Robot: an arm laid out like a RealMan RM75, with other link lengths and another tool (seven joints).
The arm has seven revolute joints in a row. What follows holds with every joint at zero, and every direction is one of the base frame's.
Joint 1 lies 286.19 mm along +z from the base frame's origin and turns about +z.
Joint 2 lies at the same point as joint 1 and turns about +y.
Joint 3 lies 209.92 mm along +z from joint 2 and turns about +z.
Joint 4 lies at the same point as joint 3 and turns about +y.
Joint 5 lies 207.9 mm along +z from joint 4 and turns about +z.
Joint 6 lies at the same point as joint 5 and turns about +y.
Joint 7 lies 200.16 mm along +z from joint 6 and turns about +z.
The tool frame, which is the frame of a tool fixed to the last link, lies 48 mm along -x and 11 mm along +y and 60 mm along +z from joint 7; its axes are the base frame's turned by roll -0.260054, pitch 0 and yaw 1.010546 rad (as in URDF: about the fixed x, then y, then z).
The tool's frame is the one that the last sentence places.
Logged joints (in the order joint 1, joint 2, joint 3, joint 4, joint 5, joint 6, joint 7), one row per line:
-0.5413, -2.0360, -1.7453, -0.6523, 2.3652, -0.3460, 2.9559
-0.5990, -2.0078, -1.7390, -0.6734, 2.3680, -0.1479, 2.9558
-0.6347, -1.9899, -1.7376, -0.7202, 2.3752, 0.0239, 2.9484
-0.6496, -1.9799, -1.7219, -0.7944, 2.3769, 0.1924, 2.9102
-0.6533, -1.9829, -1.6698, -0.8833, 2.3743, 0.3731, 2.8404
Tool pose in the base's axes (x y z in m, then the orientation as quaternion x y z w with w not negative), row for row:
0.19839, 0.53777, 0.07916, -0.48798, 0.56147, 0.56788, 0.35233
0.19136, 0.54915, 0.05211, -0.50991, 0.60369, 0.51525, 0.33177
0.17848, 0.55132, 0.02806, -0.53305, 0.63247, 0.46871, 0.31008
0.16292, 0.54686, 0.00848, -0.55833, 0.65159, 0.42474, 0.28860
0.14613, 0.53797, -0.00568, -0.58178, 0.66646, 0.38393, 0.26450
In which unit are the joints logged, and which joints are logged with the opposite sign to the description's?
The joints are logged in radians. Opposite sign: joint 1, joint 2, joint 5, joint 6.
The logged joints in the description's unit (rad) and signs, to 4 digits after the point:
0.5413, 2.0360, -1.7453, -0.6523, -2.3652, 0.3460, 2.9559
0.5990, 2.0078, -1.7390, -0.6734, -2.3680, 0.1479, 2.9558
0.6347, 1.9899, -1.7376, -0.7202, -2.3752, -0.0239, 2.9484
0.6496, 1.9799, -1.7219, -0.7944, -2.3769, -0.1924, 2.9102
0.6533, 1.9829, -1.6698, -0.8833, -2.3743, -0.3731, 2.8404

